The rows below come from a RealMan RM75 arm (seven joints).
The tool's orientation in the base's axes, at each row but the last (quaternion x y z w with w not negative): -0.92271 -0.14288 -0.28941 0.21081; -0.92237 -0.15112 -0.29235 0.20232; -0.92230 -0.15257 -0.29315 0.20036; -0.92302 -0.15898 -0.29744 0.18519; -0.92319 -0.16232 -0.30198 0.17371
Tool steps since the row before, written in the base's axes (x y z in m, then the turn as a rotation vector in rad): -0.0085 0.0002 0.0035 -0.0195 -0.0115 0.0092; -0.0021 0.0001 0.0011 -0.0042 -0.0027 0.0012; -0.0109 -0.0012 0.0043 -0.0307 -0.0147 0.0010; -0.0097 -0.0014 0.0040 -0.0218 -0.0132 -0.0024; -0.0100 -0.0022 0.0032 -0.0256 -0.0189 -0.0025
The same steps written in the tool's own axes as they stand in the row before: -0.0046 -0.0045 -0.0065 -0.0116 -0.0003 -0.0215; -0.0010 -0.0012 -0.0018 -0.0030 0.0003 -0.0042; -0.0061 -0.0045 -0.0090 -0.0258 0.0003 -0.0222; -0.0053 -0.0037 -0.0084 -0.0207 0.0034 -0.0146; -0.0061 -0.0028 -0.0084 -0.0248 0.0070 -0.0189
